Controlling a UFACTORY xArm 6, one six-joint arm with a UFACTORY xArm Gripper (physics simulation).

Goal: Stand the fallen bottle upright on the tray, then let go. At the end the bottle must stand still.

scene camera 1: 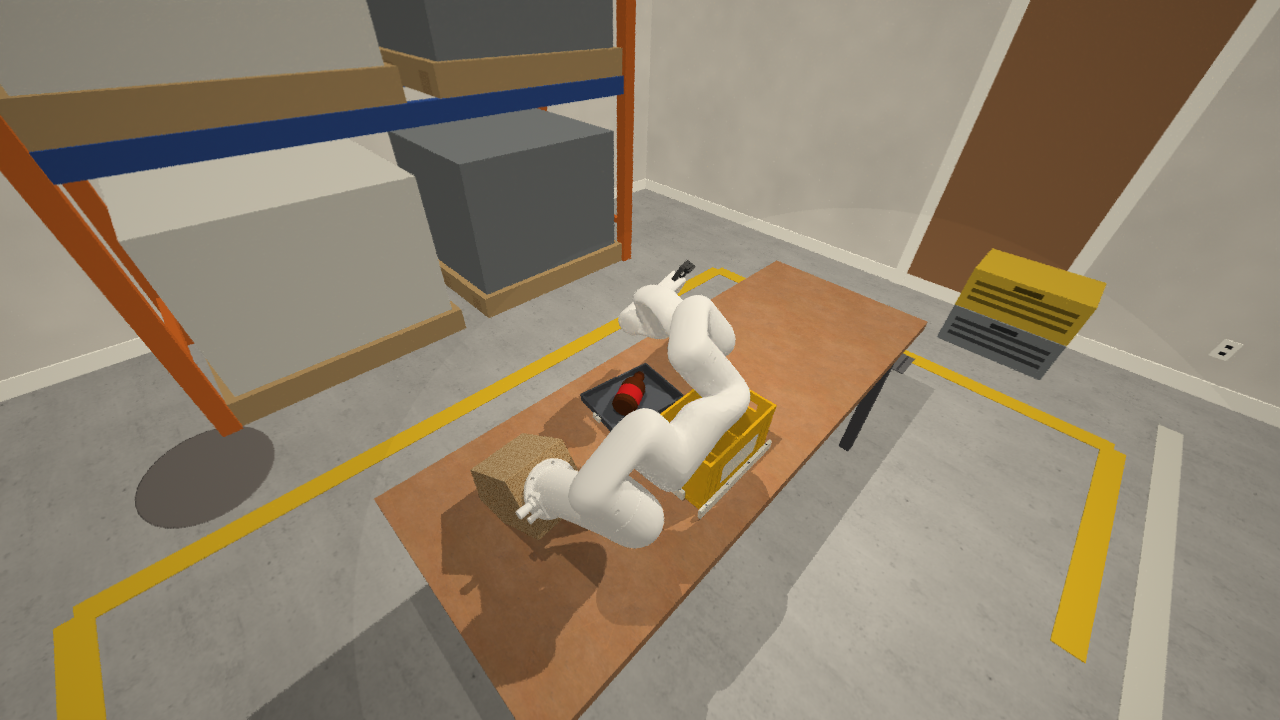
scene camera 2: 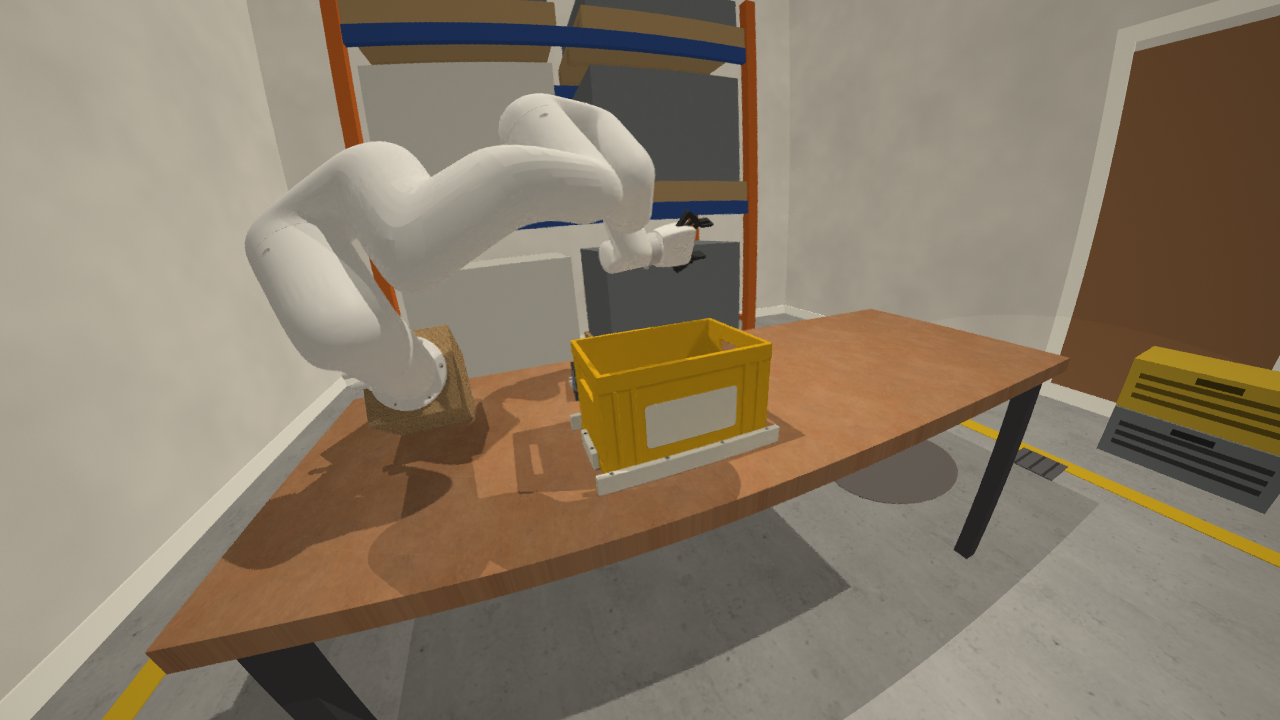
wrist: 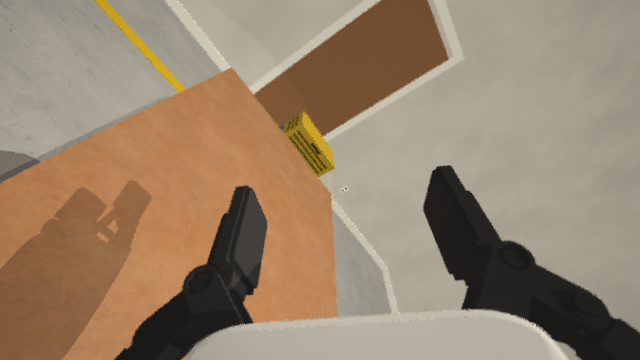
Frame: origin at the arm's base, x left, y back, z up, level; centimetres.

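Seen in the pictures: gripper, fingertip midpoint: (scene camera 1: 684,273) (scene camera 2: 706,238) (wrist: 342,196); arm's base at its link origin: (scene camera 1: 550,488) (scene camera 2: 408,373).
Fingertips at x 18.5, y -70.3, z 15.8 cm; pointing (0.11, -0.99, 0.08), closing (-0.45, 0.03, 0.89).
Pixels of each thing's middle, then the offset from my fingertips to it. "*": a spot on its surface instead. Level surfaces: height alone.
- dark brown bottle with a red label, body centre: (scene camera 1: 632,390) dz -27.4, dx -3.5, dy +27.0 cm
- black tray at a spot on its surface: (scene camera 1: 597,406) * dz -31.1, dx +2.1, dy +36.2 cm
- yellow crate at the middle of its body: (scene camera 2: 667,391) (scene camera 1: 710,436) dz -22.9, dx -32.9, dy +29.9 cm
- wooden table at its surface level: dz -31.6 cm
A dark brown bottle with a red label (scene camera 1: 630,392) lies on its side on the black tray (scene camera 1: 597,406), in scene camera 1. In scene camera 2 the yellow crate stands in front of the bottle and it does not show there. My gripper (scene camera 1: 686,266) (scene camera 2: 703,241) (wrist: 342,196) is open, with nothing between its fingers. It is high above the table, away from the bottle, and points sideways. The bottle does not show in the wrist view.
A yellow crate (scene camera 1: 759,436) (scene camera 2: 619,428) stands beside the tray on the wooden table (scene camera 1: 832,313) (scene camera 2: 895,367) (wrist: 190,145), edged by pale strips. The arm's base is on a speckled brown block (scene camera 1: 501,479) (scene camera 2: 458,380). A shelf rack (scene camera 1: 625,134) (scene camera 2: 750,161) stands behind the table.
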